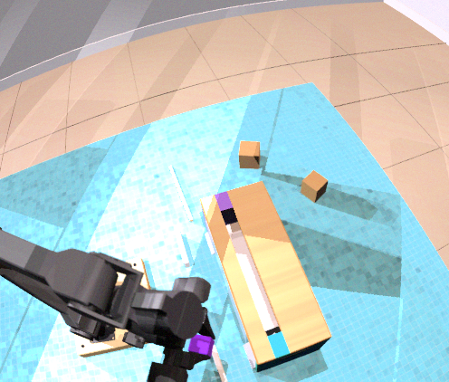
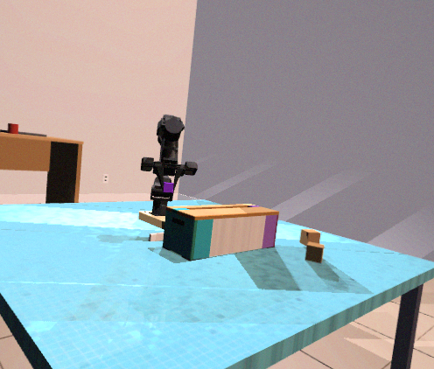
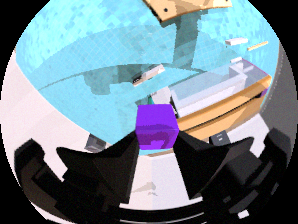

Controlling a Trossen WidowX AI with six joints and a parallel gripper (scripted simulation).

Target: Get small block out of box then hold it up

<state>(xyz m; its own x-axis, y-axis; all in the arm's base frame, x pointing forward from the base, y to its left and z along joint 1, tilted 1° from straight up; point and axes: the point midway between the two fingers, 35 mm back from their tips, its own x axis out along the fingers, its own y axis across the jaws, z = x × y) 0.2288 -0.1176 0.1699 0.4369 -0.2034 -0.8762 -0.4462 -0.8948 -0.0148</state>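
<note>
Right now my gripper tip is 1 cm to the right of the purple block and 1 cm past it. From my gripper tip the other things lie so: thin stick: 47 cm to the left, 17 cm below, 1 cm ahead; box: 15 cm to the left, 11 cm below, 9 cm ahead.
</note>
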